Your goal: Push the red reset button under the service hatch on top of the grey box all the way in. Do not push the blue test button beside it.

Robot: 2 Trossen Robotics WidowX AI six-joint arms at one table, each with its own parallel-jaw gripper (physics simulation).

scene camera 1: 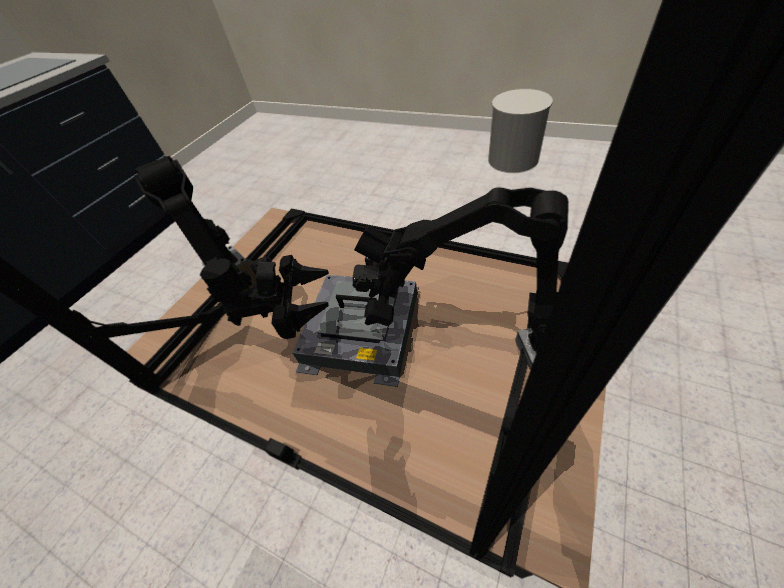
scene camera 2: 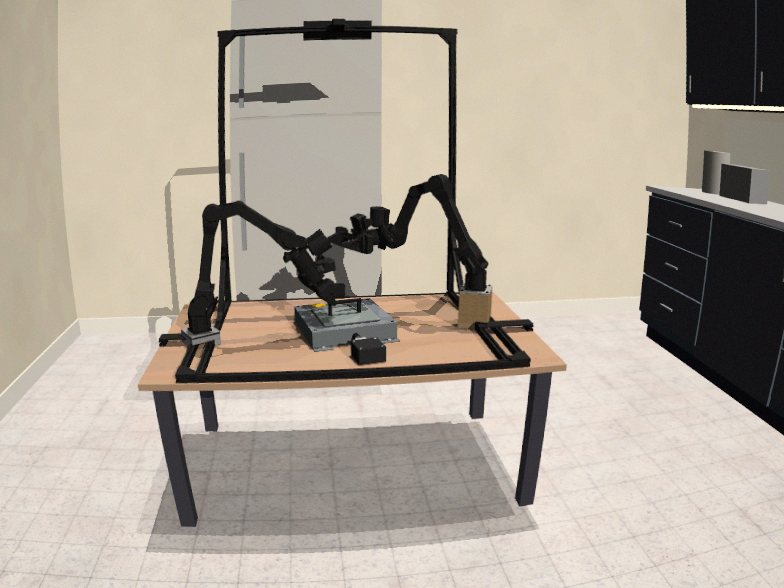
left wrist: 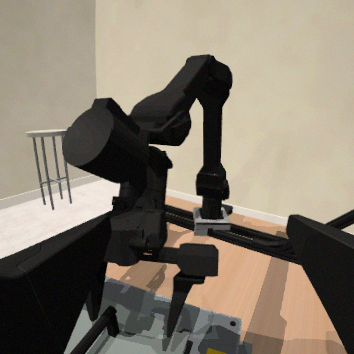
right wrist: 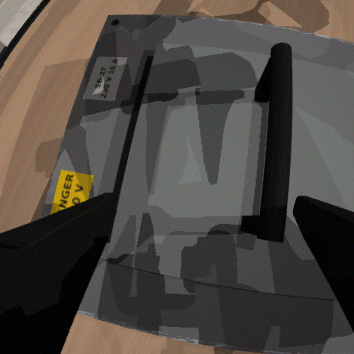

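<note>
The grey box (scene camera 1: 345, 362) (scene camera 2: 376, 335) (right wrist: 90, 125) stands on the table with its service hatch (scene camera 1: 354, 329) (right wrist: 210, 200) lying flat and closed. A black bar handle (scene camera 2: 359, 306) (left wrist: 95, 330) (right wrist: 280, 150) stands up from the hatch. The red and blue buttons do not show. My right gripper (left wrist: 129, 327) (right wrist: 206, 203) is open low over the hatch; in its wrist view the handle lies between the fingertips, nearer the picture's right one, ungripped. My left gripper (scene camera 1: 327, 288) is open and empty, above the box's left edge in scene camera 1.
A yellow danger label (scene camera 1: 366, 354) (right wrist: 75, 190) and a grey rating label (right wrist: 105, 78) are on the box top. A small black block (scene camera 2: 368, 350) is beside the box. Black frame rails (scene camera 2: 354, 373) edge the wooden table (scene camera 1: 443, 443). The two arms are close together over the box.
</note>
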